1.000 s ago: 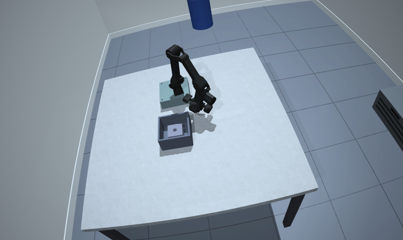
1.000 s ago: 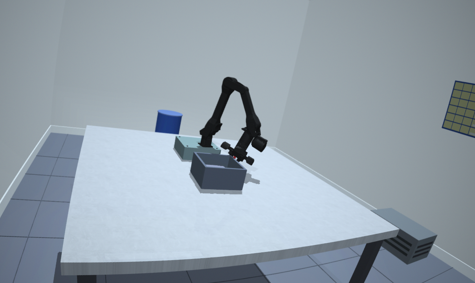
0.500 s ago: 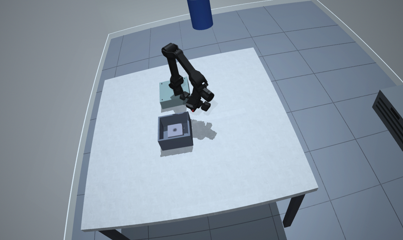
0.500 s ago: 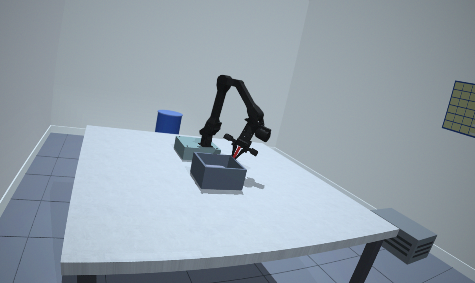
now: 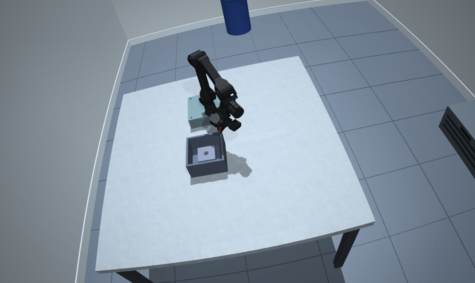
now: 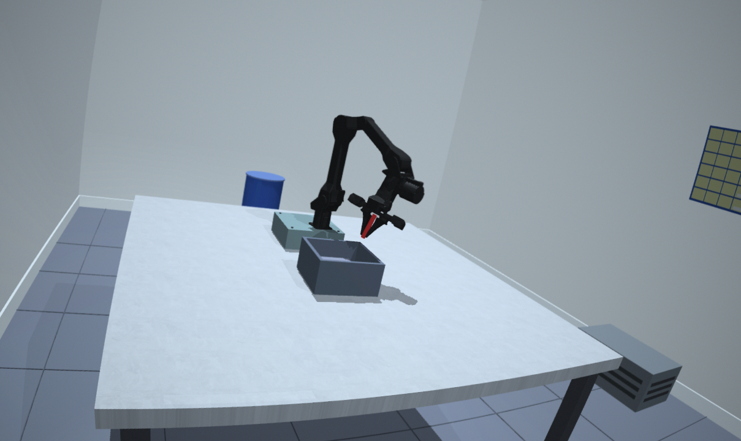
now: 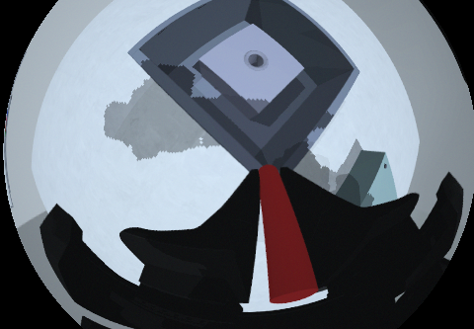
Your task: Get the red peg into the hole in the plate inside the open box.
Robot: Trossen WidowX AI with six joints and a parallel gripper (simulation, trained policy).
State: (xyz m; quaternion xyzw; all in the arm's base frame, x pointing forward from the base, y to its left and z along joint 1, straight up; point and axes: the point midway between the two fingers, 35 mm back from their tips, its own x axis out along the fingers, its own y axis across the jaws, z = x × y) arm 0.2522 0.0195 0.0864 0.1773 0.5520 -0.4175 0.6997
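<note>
My gripper tip is now 3 cm below the red peg and 1 cm to the right of it. From my gripper tip the other things lie so: dark grey box 10 cm to the right, 10 cm below, 5 cm ahead.
</note>
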